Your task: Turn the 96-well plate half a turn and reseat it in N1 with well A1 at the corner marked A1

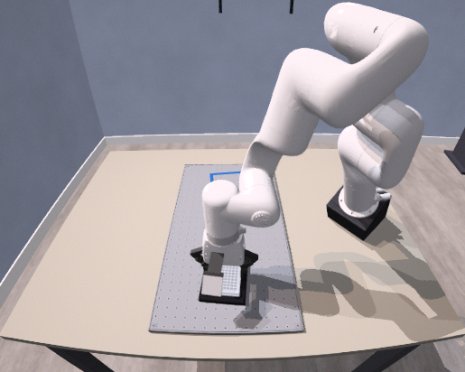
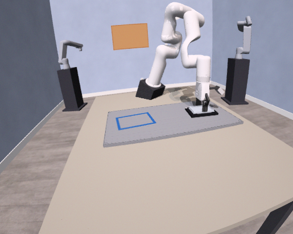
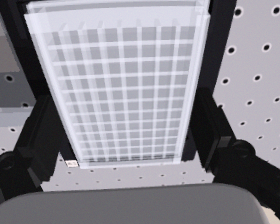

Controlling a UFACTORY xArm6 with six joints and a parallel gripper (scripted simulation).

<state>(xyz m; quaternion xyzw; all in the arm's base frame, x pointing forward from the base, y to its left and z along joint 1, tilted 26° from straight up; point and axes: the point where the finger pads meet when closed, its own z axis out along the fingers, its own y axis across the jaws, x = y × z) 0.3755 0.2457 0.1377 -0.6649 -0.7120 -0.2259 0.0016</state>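
My gripper is now 20 mm above the 96-well plate. The rest, counted from my hand: white A1 mark (40 mm behind, 80 mm to the right, 20 mm below); then black plate nest N1 (30 mm below).
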